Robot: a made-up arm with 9 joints. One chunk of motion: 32 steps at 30 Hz.
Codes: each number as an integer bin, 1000 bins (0 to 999) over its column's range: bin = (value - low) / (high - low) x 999, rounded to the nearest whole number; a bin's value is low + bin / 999 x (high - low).
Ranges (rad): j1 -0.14..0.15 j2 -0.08..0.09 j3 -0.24..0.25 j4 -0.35..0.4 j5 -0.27..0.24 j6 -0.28..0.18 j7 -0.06..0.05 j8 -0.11..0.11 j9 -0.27..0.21
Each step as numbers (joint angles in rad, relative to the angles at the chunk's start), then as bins.
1 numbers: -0.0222 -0.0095 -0.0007 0.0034 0.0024 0.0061 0.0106 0.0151 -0.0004
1 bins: 406 414 488 471 534 621 641 568 561
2 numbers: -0.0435 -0.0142 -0.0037 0.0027 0.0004 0.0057 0.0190 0.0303 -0.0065
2 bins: 332 387 482 470 530 620 717 637 548
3 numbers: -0.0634 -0.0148 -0.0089 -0.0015 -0.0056 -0.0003 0.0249 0.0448 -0.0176
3 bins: 264 383 471 464 518 607 771 703 525
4 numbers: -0.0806 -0.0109 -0.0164 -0.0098 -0.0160 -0.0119 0.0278 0.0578 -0.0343
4 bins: 205 406 456 453 498 582 797 762 491
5 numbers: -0.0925 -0.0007 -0.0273 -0.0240 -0.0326 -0.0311 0.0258 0.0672 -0.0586
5 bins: 164 466 434 434 465 541 779 805 440
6 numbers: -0.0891 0.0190 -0.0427 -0.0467 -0.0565 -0.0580 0.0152 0.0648 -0.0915
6 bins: 175 582 402 404 418 482 683 794 372
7 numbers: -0.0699 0.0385 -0.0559 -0.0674 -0.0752 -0.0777 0.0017 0.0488 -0.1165
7 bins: 241 696 375 376 382 439 560 721 319
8 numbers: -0.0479 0.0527 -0.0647 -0.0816 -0.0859 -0.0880 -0.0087 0.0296 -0.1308
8 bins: 317 780 357 358 361 417 466 634 290
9 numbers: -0.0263 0.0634 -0.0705 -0.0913 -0.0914 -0.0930 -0.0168 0.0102 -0.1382
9 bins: 392 843 346 345 350 406 392 546 274
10 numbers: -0.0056 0.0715 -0.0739 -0.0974 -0.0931 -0.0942 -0.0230 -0.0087 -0.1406
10 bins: 463 890 339 336 347 404 336 460 269
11 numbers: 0.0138 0.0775 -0.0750 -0.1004 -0.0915 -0.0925 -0.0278 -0.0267 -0.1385
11 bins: 530 926 336 332 350 407 292 378 274
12 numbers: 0.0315 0.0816 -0.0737 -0.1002 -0.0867 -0.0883 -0.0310 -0.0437 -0.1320
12 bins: 591 950 339 333 359 416 263 301 287
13 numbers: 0.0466 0.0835 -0.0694 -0.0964 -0.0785 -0.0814 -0.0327 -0.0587 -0.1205
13 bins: 643 961 348 338 375 431 248 233 311
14 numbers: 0.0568 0.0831 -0.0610 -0.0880 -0.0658 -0.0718 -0.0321 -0.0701 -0.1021
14 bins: 678 958 365 349 400 452 253 181 349
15 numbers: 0.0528 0.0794 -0.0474 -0.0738 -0.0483 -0.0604 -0.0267 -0.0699 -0.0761
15 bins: 664 937 393 368 434 477 302 182 404
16 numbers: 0.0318 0.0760 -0.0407 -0.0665 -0.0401 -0.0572 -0.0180 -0.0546 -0.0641
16 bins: 592 917 406 378 450 484 381 252 429
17 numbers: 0.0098 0.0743 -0.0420 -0.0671 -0.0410 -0.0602 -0.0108 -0.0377 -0.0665
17 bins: 516 907 404 377 449 477 447 328 424
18 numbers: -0.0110 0.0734 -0.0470 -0.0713 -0.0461 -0.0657 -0.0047 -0.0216 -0.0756
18 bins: 444 901 393 371 439 465 502 401 405
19 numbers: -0.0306 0.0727 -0.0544 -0.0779 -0.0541 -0.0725 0.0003 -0.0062 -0.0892
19 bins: 377 897 378 362 423 451 548 471 376
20 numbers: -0.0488 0.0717 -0.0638 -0.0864 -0.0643 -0.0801 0.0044 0.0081 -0.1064
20 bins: 314 891 359 351 403 434 585 536 340
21 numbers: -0.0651 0.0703 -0.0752 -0.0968 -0.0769 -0.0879 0.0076 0.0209 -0.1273
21 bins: 258 883 336 337 378 417 614 594 297
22 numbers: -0.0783 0.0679 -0.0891 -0.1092 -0.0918 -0.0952 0.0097 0.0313 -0.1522
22 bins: 213 869 308 321 349 401 633 642 245
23 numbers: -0.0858 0.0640 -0.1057 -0.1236 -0.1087 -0.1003 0.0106 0.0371 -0.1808
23 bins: 187 846 274 302 316 390 641 668 186
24 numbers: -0.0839 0.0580 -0.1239 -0.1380 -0.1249 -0.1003 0.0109 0.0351 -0.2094
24 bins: 193 811 237 282 284 390 644 659 126
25 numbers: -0.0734 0.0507 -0.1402 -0.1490 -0.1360 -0.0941 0.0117 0.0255 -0.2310
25 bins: 229 768 203 268 262 404 651 615 81
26 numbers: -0.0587 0.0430 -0.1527 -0.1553 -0.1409 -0.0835 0.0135 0.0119 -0.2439
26 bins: 280 723 178 259 253 427 668 554 54
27 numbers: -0.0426 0.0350 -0.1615 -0.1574 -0.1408 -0.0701 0.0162 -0.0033 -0.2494
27 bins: 336 676 160 257 253 456 692 485 43
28 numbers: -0.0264 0.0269 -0.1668 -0.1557 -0.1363 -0.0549 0.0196 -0.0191 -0.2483
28 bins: 391 628 149 259 262 489 723 413 45
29 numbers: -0.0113 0.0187 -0.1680 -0.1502 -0.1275 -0.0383 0.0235 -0.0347 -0.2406
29 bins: 443 580 147 266 279 525 758 342 61
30 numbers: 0.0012 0.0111 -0.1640 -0.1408 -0.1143 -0.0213 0.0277 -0.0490 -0.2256
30 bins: 486 535 155 279 305 562 796 277 92
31 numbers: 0.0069 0.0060 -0.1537 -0.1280 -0.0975 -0.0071 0.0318 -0.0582 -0.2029
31 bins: 506 505 176 296 338 593 834 235 140
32 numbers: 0.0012 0.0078 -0.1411 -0.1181 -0.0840 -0.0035 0.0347 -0.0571 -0.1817
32 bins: 486 516 202 309 364 600 860 240 184
